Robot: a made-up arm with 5 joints.
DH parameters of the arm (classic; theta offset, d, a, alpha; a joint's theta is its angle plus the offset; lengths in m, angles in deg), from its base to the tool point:
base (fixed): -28 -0.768 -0.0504 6.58
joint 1: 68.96 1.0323 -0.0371 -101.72
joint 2: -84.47 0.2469 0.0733 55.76
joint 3: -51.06 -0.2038 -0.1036 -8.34
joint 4: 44.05 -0.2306 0.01 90
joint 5: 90 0.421 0.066 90
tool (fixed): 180 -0.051 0 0
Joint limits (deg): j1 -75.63..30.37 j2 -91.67..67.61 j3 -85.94..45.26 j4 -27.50..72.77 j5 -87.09..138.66
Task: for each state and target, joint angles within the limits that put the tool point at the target. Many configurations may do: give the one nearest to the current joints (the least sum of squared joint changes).
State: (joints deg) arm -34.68 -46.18 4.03 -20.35 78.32
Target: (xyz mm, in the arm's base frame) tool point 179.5 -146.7 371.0
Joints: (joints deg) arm -5.13 -73.03 -7.41 -1.94 57.77
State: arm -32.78 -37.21 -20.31 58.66 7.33
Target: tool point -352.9 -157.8 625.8
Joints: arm -37.05 -67.36 -0.95 72.77 3.53
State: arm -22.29 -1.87 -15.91 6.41 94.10
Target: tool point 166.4 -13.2 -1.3
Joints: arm 12.50 -2.07 -36.27 2.08 66.11
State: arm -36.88 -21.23 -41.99 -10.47 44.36
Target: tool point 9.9 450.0 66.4
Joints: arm 10.65 -15.40 -71.57 -27.50 41.81
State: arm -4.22 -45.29 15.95 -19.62 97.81
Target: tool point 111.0 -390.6 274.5
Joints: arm -24.28 -23.38 31.33 -27.50 121.35
